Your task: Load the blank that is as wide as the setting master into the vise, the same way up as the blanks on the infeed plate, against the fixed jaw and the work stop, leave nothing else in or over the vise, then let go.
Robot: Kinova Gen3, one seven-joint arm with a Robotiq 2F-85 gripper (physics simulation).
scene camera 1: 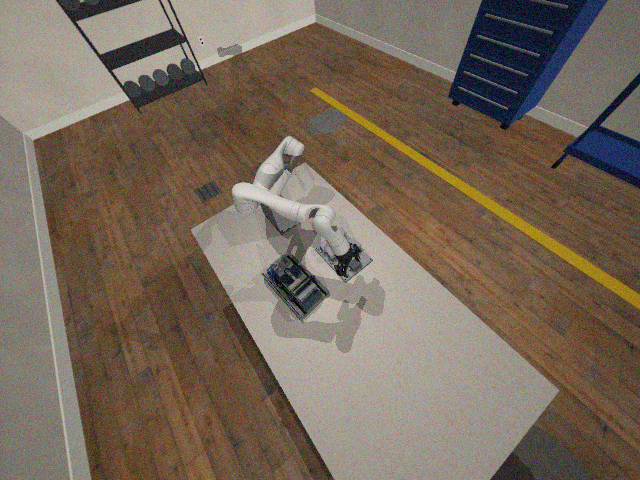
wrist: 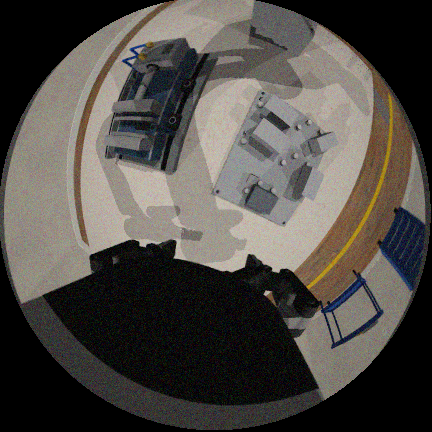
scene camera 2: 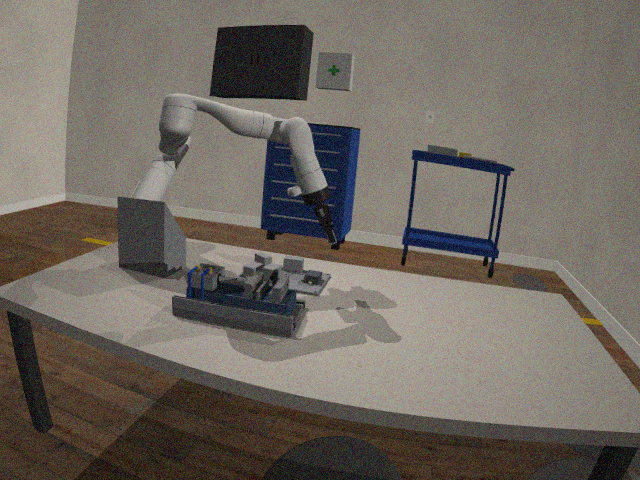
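Seen in the pictures: gripper, fingertip midpoint: (scene camera 1: 353, 268) (wrist: 209, 255) (scene camera 2: 332, 239); arm's base at its link origin: (scene camera 2: 141, 211).
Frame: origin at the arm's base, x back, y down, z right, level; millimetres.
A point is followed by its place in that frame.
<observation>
The vise (scene camera 1: 294, 284) {z 197, x -450, y 87 mm} (scene camera 2: 242, 302) {z 231, x -438, y 135 mm} (wrist: 175, 95) {z 122, x -407, y 144 mm} has a dark blue body on a grey base, with grey jaws across it, left in the wrist view. Narrow bars show between the jaws (wrist: 135, 106) (wrist: 127, 141); I cannot tell whether one is a loose part. The grey infeed plate (scene camera 2: 323, 284) {z -96, x -581, y 176 mm} (wrist: 232, 175) {z -37, x -528, y 175 mm} lies beside it, with pins and several grey blocks, among them a broad one (wrist: 270, 131) {z -65, x -424, y 134 mm}, a dark one (wrist: 261, 198) {z -104, x -543, y 150 mm} and two at its right edge (wrist: 312, 182) {z -183, x -465, y 134 mm} (wrist: 322, 143) {z -174, x -381, y 139 mm}. Which is the setting master is unclear. My gripper (scene camera 1: 351, 260) {z -37, x -601, y 21 mm} (scene camera 2: 334, 245) {z -37, x -601, y 21 mm} (wrist: 209, 255) {z -37, x -601, y 21 mm} is open and empty, above the table beyond the plate.
The arm's grey pedestal (scene camera 2: 142, 232) {z 52, x -39, y 53 mm} (wrist: 282, 30) stands at one end of the white table (scene camera 1: 413, 335) {z -57, x -961, y 183 mm}. Blue hoops (scene camera 2: 190, 284) {z 253, x -309, y 105 mm} (wrist: 131, 55) {z 221, x -339, y 73 mm} stand at the vise's end. A blue drawer cabinet (scene camera 1: 511, 51) and a blue cart (scene camera 2: 454, 161) stand off the table.
</observation>
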